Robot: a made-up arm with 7 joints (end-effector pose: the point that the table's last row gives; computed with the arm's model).
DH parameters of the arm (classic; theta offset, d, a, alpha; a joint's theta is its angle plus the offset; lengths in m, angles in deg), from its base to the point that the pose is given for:
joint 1: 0 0.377 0 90
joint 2: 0 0.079 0 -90
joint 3: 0 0.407 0.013 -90
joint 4: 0 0.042 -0.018 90
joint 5: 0 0.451 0 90
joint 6: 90 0.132 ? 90
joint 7: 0 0.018 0 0
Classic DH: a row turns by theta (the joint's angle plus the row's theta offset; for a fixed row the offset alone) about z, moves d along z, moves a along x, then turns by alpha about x.
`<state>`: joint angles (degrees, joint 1 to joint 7).
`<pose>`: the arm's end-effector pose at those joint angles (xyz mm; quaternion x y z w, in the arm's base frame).
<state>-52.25 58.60 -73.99 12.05 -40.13 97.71 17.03</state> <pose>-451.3 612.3 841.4 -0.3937 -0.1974 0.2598 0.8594</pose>
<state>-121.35 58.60 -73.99 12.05 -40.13 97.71 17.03</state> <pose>411.0 640.0 841.4 -0.4362 0.0607 -0.2734 0.8552</pose>
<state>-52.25 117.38 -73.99 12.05 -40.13 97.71 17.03</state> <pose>-470.1 636.7 -32.6 -0.7545 -0.3294 0.1847 0.5367</pose>
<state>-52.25 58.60 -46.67 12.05 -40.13 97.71 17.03</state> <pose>-474.0 624.1 803.3 -0.4229 -0.0712 0.4453 0.7860</pose>
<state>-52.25 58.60 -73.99 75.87 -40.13 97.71 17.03</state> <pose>-691.5 147.5 866.3 -0.0414 -0.5135 0.4912 0.7023</pose>
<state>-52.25 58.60 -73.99 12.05 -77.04 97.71 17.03</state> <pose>-406.3 562.6 939.4 -0.2734 -0.3109 -0.0102 0.9102</pose>
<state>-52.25 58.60 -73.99 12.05 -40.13 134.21 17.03</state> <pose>-419.4 558.9 785.7 -0.3728 0.0937 0.1470 0.9114</pose>
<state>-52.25 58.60 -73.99 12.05 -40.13 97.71 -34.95</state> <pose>-451.3 612.3 841.4 -0.2674 -0.3500 -0.1431 0.8863</pose>
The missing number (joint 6, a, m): 0.132
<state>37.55 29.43 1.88 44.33 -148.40 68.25 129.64</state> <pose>-131.0 86.8 1230.6 -0.0156 0.0942 -0.9818 0.1641</pose>
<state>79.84 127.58 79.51 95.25 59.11 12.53 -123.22</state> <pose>-535.4 -204.5 327.8 -0.6868 0.4292 0.3888 0.4392</pose>
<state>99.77 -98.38 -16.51 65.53 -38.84 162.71 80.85</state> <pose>65.4 654.5 45.1 -0.6085 -0.5044 0.0774 0.6077</pose>
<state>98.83 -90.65 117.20 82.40 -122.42 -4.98 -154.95</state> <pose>-479.8 564.6 708.5 -0.9160 0.2712 0.2298 0.1857</pose>
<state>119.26 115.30 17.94 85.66 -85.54 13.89 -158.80</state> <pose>252.8 -746.6 609.0 0.1558 0.4726 0.5072 0.7036</pose>
